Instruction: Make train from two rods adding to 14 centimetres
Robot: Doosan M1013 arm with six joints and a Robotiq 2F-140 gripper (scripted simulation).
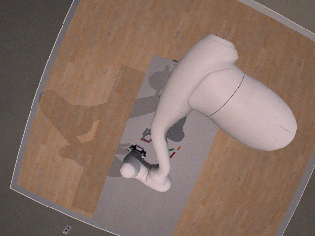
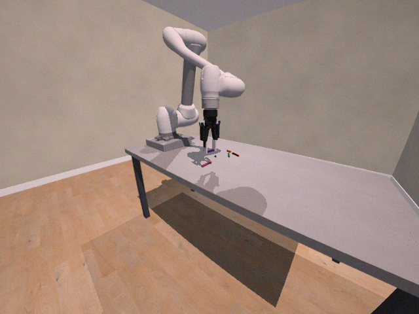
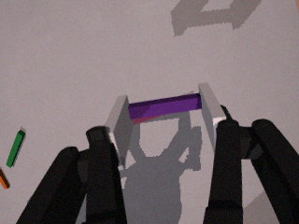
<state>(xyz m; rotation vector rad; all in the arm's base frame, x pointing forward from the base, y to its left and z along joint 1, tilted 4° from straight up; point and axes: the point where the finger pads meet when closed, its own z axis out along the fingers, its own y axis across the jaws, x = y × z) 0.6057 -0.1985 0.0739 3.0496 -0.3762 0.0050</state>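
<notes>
Right now the green rod is 1 cm behind my hand, 26 cm to the left of it and 13 cm below it. Also, from my hand: purple rod: 3 cm below; then pink rod: 4 cm behind, 3 cm to the left, 13 cm below; then small blue rod: 7 cm behind, 18 cm to the left, 13 cm below.
</notes>
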